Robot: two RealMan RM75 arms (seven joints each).
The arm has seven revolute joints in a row. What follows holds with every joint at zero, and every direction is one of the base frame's.
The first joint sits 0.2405 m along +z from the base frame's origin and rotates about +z.
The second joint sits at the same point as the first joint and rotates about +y.
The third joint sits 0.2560 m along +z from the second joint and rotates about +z.
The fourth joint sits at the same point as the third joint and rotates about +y.
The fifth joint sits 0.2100 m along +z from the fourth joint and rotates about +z.
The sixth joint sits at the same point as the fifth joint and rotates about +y.
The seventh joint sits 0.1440 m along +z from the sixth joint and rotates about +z.
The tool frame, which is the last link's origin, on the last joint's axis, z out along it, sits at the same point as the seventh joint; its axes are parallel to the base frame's.
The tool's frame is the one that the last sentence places.
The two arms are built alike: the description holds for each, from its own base.
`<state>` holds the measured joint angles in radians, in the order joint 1, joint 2, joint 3, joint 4, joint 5, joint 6, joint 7, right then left.
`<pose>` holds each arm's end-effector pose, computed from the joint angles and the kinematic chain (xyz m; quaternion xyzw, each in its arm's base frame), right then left.
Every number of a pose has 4 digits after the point. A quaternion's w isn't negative.
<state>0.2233 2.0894 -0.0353 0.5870 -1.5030 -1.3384 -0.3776 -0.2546 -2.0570 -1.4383 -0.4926 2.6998 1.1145 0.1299</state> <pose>0.2992 0.2066 -0.1037 -0.7369 0.2450 0.2426 0.5815 -0.3290 0.3311 0.0554 -0.6063 -0.1385 -0.2690 0.7354</pose>
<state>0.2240 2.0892 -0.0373 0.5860 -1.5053 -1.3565 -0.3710 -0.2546 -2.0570 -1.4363 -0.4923 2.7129 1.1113 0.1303</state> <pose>0.2977 0.2069 -0.1016 -0.7334 0.2417 0.2501 0.5840 -0.3280 0.3313 0.0534 -0.6122 -0.1354 -0.2671 0.7318</pose>
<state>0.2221 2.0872 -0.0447 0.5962 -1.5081 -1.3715 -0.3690 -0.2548 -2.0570 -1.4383 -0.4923 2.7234 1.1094 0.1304</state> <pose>0.2951 0.2051 -0.1013 -0.7323 0.2407 0.2575 0.5827 -0.3275 0.3315 0.0527 -0.6153 -0.1331 -0.2657 0.7301</pose>
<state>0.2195 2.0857 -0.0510 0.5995 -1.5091 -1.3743 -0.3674 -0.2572 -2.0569 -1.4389 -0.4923 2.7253 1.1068 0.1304</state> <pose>0.2949 0.2034 -0.1016 -0.7334 0.2411 0.2585 0.5807 -0.3269 0.3324 0.0524 -0.6164 -0.1327 -0.2657 0.7293</pose>
